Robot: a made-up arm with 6 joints. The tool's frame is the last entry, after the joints.
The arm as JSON. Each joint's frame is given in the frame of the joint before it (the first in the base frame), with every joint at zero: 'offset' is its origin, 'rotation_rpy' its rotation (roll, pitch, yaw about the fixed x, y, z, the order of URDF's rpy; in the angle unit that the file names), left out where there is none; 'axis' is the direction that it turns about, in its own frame. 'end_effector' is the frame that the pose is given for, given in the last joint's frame.
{
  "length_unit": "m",
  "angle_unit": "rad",
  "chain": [
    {
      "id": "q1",
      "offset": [
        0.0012,
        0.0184,
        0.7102
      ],
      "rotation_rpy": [
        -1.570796,
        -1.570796,
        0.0
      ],
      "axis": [
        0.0,
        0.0,
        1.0
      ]
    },
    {
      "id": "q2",
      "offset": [
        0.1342,
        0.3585,
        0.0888
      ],
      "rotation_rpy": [
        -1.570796,
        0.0,
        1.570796
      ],
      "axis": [
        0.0,
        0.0,
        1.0
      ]
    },
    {
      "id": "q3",
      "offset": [
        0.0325,
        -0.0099,
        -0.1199
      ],
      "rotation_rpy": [
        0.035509,
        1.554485,
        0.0
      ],
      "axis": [
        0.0,
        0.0,
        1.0
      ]
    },
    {
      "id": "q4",
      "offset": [
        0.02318,
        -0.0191,
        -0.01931
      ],
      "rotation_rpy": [
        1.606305,
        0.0,
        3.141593
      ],
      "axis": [
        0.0,
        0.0,
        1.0
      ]
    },
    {
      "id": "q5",
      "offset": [
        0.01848,
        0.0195,
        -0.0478
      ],
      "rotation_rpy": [
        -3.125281,
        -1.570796,
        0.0
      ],
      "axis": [
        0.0,
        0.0,
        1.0
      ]
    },
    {
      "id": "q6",
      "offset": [
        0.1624,
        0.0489,
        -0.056
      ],
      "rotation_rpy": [
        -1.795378,
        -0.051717,
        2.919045
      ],
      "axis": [
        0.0,
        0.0,
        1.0
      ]
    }
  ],
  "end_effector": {
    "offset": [
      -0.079,
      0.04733,
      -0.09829
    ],
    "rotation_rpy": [
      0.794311,
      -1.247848,
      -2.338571
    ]
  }
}
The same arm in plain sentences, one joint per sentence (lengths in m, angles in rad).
The arm has six revolute joints in a row. What follows holds with every joint at zero, and every direction is one of the base frame's.
Joint 1 lies 0.0012 m along +x and 0.0184 m along +y and 0.7102 m along +z from the base frame's origin and rotates about +y.
Joint 2 lies 0.3585 m along +x and 0.0888 m along +y and 0.1342 m along +z from joint 1 and rotates about -z.
Joint 3 lies 0.0325 m along +x and 0.0099 m along +y and 0.1199 m along +z from joint 2 and rotates about the direction (0.999237, 0.035501, -0.016301).
Joint 4 lies 0.0196 m along -x and 0.0184 m along +y and 0.0235 m along +z from joint 3 and rotates about -y.
Joint 5 lies 0.0192 m along +x and 0.0478 m along +y and 0.0188 m along -z from joint 4 and rotates about -z.
Joint 6 lies 0.0489 m along -x and 0.1624 m along -y and 0.056 m along +z from joint 5 and rotates about the direction (0.948304, 0.226401, 0.222401).
The tool frame, which is the frame that the pose is given for, lies 0.0866 m along -x and 0.0992 m along -y and 0.0283 m along +z from joint 6; its axes are the base frame's turned by roll 0, pitch 0 and yaw 0 rad (as in URDF: about the fixed x, then y, then z).

